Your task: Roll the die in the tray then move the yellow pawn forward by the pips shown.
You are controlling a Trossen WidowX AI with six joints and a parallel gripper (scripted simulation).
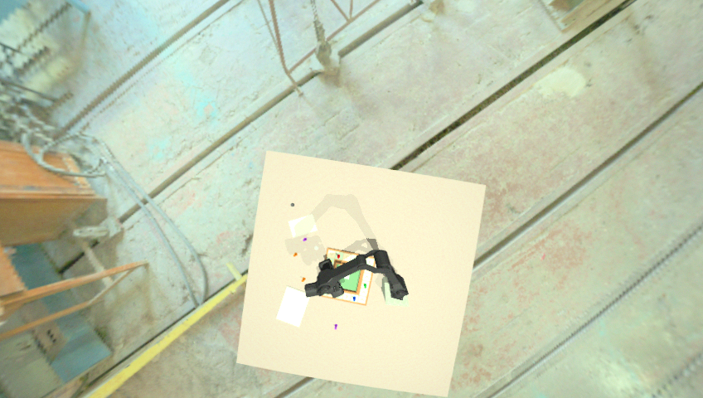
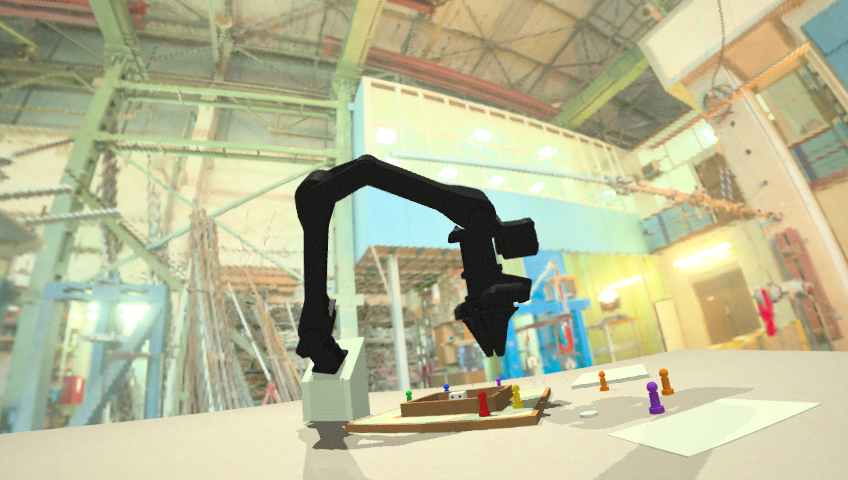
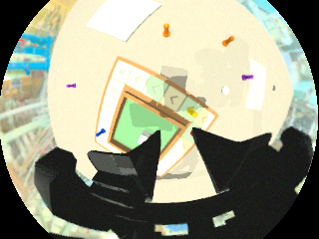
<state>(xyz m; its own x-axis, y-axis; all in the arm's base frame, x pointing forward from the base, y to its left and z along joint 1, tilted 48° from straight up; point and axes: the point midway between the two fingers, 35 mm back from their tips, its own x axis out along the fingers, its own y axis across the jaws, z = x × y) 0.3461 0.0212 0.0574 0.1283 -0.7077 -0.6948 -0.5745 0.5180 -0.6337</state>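
The yellow pawn lies 3 cm ahead of my gripper tip, 3 cm to the right of it and 6 cm below it. From my gripper tip the other things lie so: white die 8 cm behind, 3 cm to the left, 6 cm below; red pawn 1 cm behind, 7 cm to the right, 6 cm below; tray floor 8 cm behind, 4 cm to the left, 8 cm below.
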